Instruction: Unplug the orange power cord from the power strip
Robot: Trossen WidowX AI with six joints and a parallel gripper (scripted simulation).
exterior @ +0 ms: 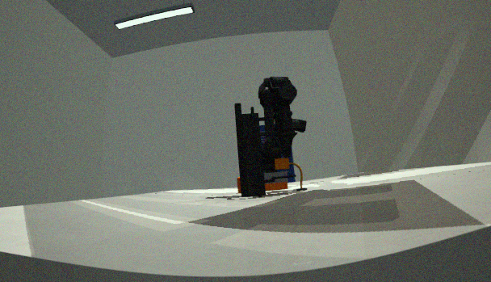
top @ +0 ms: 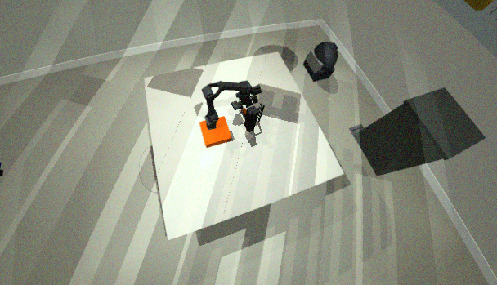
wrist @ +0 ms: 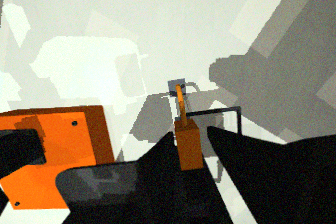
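The orange plug lies 10 mm ahead of my gripper tip, 40 mm to the right of it and 10 mm below it.
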